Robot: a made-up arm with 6 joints. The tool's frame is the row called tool.
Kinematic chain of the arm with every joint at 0, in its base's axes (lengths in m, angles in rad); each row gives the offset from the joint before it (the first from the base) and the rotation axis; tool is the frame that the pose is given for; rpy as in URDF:
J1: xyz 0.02 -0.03 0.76 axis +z
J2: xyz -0.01 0 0.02 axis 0 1 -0.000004
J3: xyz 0.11 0.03 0.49 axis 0 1 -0.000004
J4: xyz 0.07 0.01 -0.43 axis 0 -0.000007 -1
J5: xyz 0.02 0.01 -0.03 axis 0 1 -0.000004
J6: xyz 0.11 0.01 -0.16 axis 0 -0.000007 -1
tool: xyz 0.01 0.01 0.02 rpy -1.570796 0 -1.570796
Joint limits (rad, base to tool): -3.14..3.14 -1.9..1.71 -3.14..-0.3 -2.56..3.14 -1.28..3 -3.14..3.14
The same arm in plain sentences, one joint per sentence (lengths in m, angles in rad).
The arm has six revolute joints in a row. What follows holds with every joint at zero, and every direction is one of the base frame's. The first joint lies 0.02 m along +x and 0.03 m along -y and 0.76 m along +z from the base frame's origin and rotates about +z, from -3.14 to 3.14 rad. The second joint lies 0.01 m along -x and 0.02 m along +z from the first joint and rotates about +y, from -1.9 to 1.71 rad. The third joint lies 0.11 m along +x and 0.03 m along +y and 0.49 m along +z from the second joint and rotates about +y, from -3.14 to -0.3 rad. The fourth joint lies 0.07 m along +x and 0.01 m along +y and 0.43 m along -z from the third joint and rotates about -z, from -2.56 to 3.14 rad. The fifth joint lies 0.02 m along +x and 0.01 m along +y and 0.03 m along -z from the fourth joint and rotates about +y, from -1.28 to 3 rad. The sixth joint lies 0.11 m along +x and 0.01 m along +y and 0.16 m along -z from the fifth joint and rotates about -z, from -3.14 to 3.14 rad. The tool frame, which is the frame that the pose is given for, lies 0.01 m along +x and 0.01 m along +y and 0.02 m along +z from the sixth joint; its axes are the base frame's turned by roll -1.5708, pitch 0 and yaw -1.5708 rad (as in URDF: about the fixed x, then y, then z).
